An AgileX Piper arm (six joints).
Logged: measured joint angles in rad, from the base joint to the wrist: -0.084, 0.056, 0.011, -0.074, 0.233, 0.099; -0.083, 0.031, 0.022, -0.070, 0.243, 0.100; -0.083, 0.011, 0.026, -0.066, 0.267, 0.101; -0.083, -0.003, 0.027, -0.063, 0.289, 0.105; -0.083, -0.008, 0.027, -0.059, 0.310, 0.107; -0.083, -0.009, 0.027, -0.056, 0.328, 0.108; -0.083, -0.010, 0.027, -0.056, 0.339, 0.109; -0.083, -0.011, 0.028, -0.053, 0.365, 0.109; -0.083, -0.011, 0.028, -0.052, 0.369, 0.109; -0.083, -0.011, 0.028, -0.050, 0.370, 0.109; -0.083, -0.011, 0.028, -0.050, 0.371, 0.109; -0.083, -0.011, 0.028, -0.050, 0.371, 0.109; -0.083, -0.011, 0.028, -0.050, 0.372, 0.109; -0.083, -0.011, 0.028, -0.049, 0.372, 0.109; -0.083, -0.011, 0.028, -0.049, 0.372, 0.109; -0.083, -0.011, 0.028, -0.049, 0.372, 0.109; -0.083, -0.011, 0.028, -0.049, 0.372, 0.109; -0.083, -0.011, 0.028, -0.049, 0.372, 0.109; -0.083, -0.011, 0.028, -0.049, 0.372, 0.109; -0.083, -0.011, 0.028, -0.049, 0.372, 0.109; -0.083, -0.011, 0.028, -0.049, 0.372, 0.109
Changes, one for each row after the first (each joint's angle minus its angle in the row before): 0.001, -0.025, 0.011, 0.004, 0.010, 0.001; 0.000, -0.020, 0.004, 0.004, 0.024, 0.001; 0.000, -0.014, 0.001, 0.003, 0.022, 0.004; 0.000, -0.005, 0.000, 0.004, 0.021, 0.002; 0.000, -0.001, 0.000, 0.003, 0.018, 0.001; 0.000, -0.001, 0.000, 0.000, 0.011, 0.001; 0.000, -0.001, 0.001, 0.003, 0.026, 0.000; 0.000, 0.000, 0.000, 0.001, 0.004, 0.000; 0.000, 0.000, 0.000, 0.002, 0.001, 0.000; 0.000, 0.000, 0.000, 0.000, 0.001, 0.000; 0.000, 0.000, 0.000, 0.000, 0.000, 0.000; 0.000, 0.000, 0.000, 0.000, 0.001, 0.000; 0.000, 0.000, 0.000, 0.001, 0.000, 0.000; 0.000, 0.000, 0.000, 0.000, 0.000, 0.000; 0.000, 0.000, 0.000, 0.000, 0.000, 0.000; 0.000, 0.000, 0.000, 0.000, 0.000, 0.000; 0.000, 0.000, 0.000, 0.000, 0.000, 0.000; 0.000, 0.000, 0.000, 0.000, 0.000, 0.000; 0.000, 0.000, 0.000, 0.000, 0.000, 0.000; 0.000, 0.000, 0.000, 0.000, 0.000, 0.000
